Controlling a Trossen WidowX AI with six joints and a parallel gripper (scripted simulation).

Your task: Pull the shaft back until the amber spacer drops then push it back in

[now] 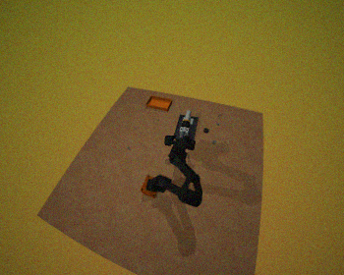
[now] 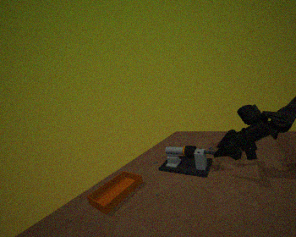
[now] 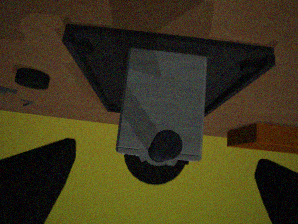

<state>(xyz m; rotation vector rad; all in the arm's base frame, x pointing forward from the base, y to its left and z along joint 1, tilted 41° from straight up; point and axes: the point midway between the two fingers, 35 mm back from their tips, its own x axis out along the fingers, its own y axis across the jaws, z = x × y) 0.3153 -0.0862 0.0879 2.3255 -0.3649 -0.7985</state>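
My gripper tip is now 140 mm short of the amber spacer, 10 mm to the left of it and 10 mm above it. From my gripper tip the other things lie so: orange tray: 370 mm ahead, 260 mm to the left, 80 mm below; then dark disc: 140 mm ahead, 160 mm to the right, 80 mm below.
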